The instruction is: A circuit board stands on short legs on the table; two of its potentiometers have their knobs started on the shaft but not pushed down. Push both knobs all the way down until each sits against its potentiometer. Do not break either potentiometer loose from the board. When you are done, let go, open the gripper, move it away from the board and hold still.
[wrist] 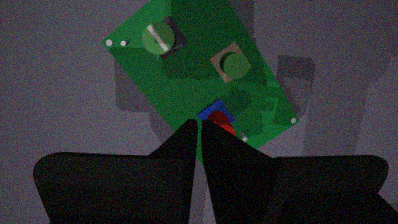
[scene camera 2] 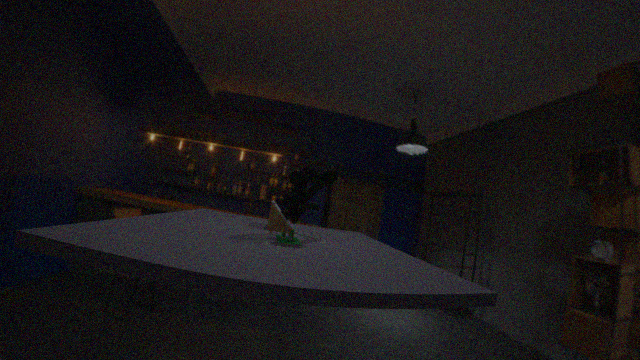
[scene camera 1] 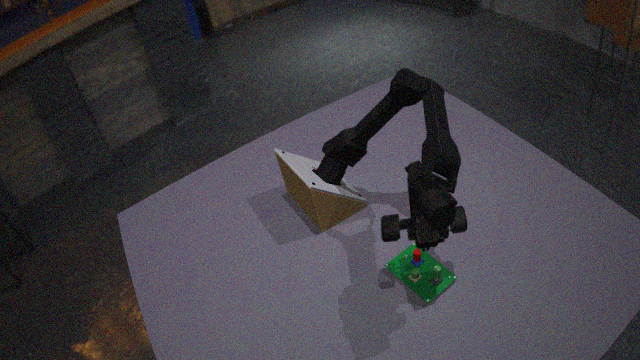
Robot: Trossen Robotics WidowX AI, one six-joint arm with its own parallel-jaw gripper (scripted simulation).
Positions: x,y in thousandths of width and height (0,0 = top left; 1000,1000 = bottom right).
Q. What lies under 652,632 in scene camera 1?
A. My gripper.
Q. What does my gripper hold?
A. Nothing.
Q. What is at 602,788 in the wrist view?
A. My gripper.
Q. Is my gripper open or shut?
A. Shut.
